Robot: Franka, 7 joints.
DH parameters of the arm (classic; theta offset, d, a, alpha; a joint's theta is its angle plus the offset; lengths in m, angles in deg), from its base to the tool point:
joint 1: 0 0.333 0 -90
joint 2: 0 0 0 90
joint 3: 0 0.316 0.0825 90
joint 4: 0 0 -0.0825 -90
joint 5: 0 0.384 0 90
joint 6: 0 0 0.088 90
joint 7: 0 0.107 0 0
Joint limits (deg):
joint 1: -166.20..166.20
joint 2: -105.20..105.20
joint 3: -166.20..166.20
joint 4: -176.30..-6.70
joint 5: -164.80..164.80
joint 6: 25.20..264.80
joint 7: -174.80..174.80
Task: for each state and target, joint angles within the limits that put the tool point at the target. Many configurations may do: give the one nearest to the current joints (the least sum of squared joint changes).
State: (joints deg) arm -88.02 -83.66 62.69 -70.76 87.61 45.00 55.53
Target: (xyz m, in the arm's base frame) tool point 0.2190 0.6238 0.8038
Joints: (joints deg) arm -80.49 -61.20 50.11 -43.58 104.34 91.05 55.53
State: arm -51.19 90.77 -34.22 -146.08 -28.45 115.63 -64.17
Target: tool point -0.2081 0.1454 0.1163
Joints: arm -67.48 105.02 -22.84 -159.27 -26.15 118.36 -64.17
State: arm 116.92 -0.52 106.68 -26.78 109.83 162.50 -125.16
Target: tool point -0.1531 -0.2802 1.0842
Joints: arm 123.31 -10.35 110.54 -27.65 113.80 183.87 -125.16
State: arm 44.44 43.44 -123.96 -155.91 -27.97 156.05 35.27
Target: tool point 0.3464 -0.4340 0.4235
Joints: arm 36.18 44.08 -97.16 -130.15 -28.24 161.46 35.27
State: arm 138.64 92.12 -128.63 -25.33 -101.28 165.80 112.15
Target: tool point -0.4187 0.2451 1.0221
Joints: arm 166.20 56.35 -162.52 -38.00 -103.43 156.45 112.15
